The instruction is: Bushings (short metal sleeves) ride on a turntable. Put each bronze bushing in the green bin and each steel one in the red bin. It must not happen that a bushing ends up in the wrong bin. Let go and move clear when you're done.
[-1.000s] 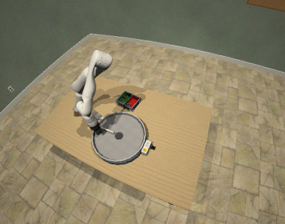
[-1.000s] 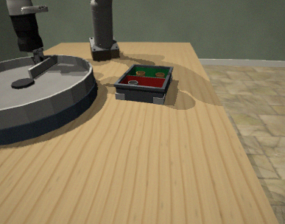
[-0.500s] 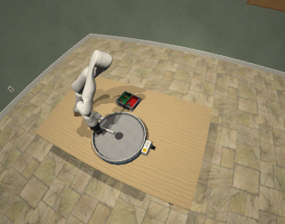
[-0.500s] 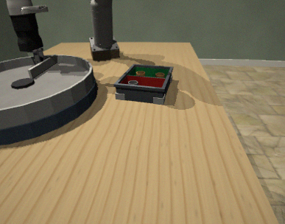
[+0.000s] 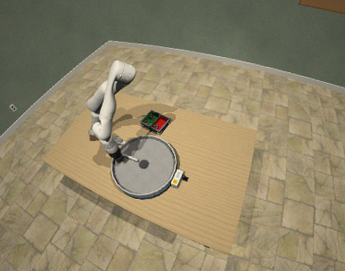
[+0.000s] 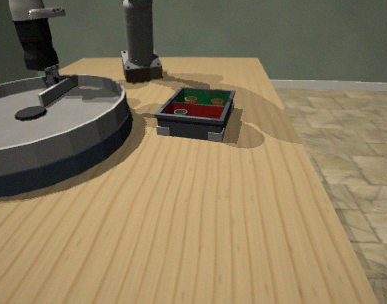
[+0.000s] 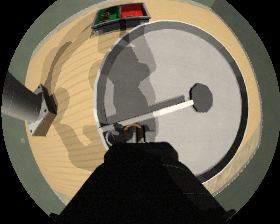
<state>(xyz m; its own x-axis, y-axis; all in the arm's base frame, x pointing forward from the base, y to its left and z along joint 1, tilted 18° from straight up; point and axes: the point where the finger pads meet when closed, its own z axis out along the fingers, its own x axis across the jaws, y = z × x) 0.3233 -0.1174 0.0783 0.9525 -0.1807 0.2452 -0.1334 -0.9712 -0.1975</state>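
Now: hand 1 cm past the bin, 39 cm to the right of it and 5 cm above it. Also, from my hand: grey turntable 14 cm ahead, 4 cm to the left, 2 cm below.
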